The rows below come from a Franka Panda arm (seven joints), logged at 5 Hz.
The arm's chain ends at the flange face. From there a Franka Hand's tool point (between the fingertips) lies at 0.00 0.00 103.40 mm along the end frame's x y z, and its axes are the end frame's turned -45 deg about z.
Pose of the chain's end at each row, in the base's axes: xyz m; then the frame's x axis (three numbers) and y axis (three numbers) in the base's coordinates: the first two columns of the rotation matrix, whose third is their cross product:
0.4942, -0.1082, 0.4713, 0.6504, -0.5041, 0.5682, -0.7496, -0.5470, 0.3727
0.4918, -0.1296, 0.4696, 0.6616, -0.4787, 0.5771, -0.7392, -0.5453, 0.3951
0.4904, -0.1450, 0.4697, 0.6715, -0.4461, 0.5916, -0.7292, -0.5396, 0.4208
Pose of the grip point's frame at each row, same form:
0.5069, -0.1773, 0.3954, 0.9899, 0.0303, 0.1382, -0.0701, -0.7432, 0.6653
0.5048, -0.2007, 0.3957, 0.9905, 0.0471, 0.1287, -0.0549, -0.7241, 0.6874
0.5040, -0.2188, 0.3986, 0.9904, 0.0661, 0.1208, -0.0408, -0.6970, 0.7159

